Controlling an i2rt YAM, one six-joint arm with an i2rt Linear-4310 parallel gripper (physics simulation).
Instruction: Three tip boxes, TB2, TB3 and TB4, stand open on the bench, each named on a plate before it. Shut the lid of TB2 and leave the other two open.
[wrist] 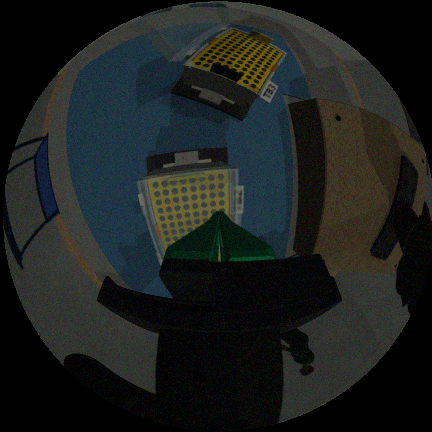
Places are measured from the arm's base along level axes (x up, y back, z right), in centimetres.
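Pixels of known places: gripper, fingertip midpoint: (pixel 218 216); arm's base at its link origin: (pixel 398 212).
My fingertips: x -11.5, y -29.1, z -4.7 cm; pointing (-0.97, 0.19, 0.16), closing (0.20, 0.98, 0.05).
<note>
For each thing: its top centre in the pictures, then the offset to it from my fingertips. "spot": a spot on its surface instead. Level surfaces: height alone.
- tip box at its top centre: (pixel 206 234) dx -0.1, dy -1.1, dz -1.9 cm
- name plate at a spot on its surface: (pixel 239 199) spot: dx -7.6, dy +4.7, dz -1.3 cm
- TB3 at its top centre: (pixel 248 46) dx -0.4, dy +2.3, dz +19.6 cm
- clear lid at a spot on its surface: (pixel 204 40) spot: dx -1.1, dy -2.2, dz +20.2 cm
- blue mat at its surface level: dx -7.8 cm
My gripper (pixel 218 216) is shut, its green fingertips together and empty. They overlap the near end of a tip box (pixel 191 200) in the wrist view; whether they touch it is unclear. A clear, hazy cover appears to lie over this box's yellow rack, so its lid looks shut. The name plate (pixel 239 199) at its right side is too blurred to read. TB3 (pixel 240 57) stands farther off at the top, its yellow rack bright and uncovered, with a clear lid (pixel 205 41) raised along its far left side. Its plate (pixel 270 91) reads TB3. A third tip box does not show.
A brown block or board (pixel 345 185) with a dark bar (pixel 397 207) on it stands to the right. A blue-edged frame (pixel 46 182) lies at the far left. The boxes stand on a blue mat (pixel 105 150). A dark object (pixel 417 260) shows at the right edge.
</note>
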